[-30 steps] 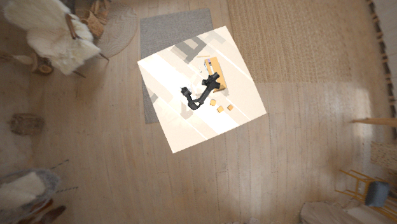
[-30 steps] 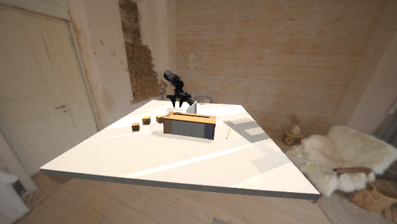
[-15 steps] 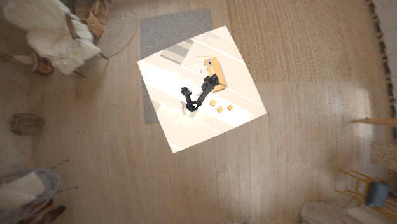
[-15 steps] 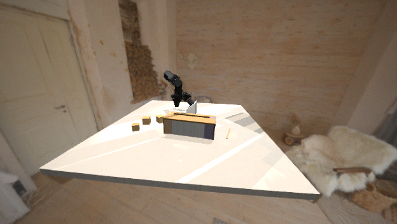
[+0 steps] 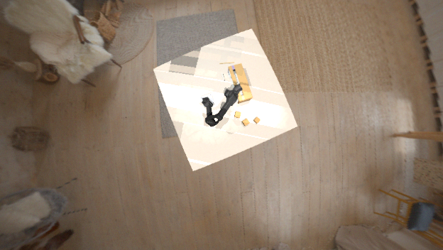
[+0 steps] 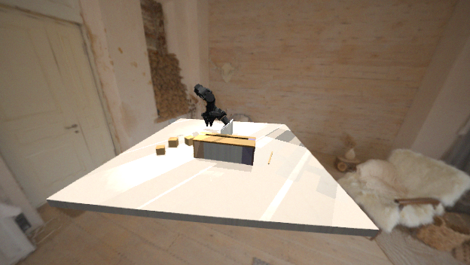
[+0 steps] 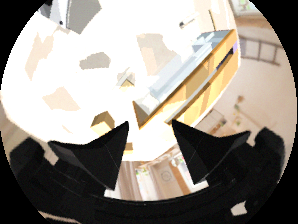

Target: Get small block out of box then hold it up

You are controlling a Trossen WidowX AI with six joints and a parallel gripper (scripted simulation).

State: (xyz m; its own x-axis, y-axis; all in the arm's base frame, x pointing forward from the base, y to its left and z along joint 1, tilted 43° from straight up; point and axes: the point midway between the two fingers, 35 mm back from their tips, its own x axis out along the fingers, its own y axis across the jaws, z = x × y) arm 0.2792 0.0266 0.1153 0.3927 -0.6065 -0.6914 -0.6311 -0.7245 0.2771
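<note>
Now: the tan block 15 cm below my gripper tip, 2 cm behind it and 1 cm to the right of it. Also, from my gripper tip: orange-topped box: 15 cm to the left, 10 cm below, 5 cm ahead; thin wooden stick: 45 cm to the left, 16 cm below, 3 cm ahead.
</note>
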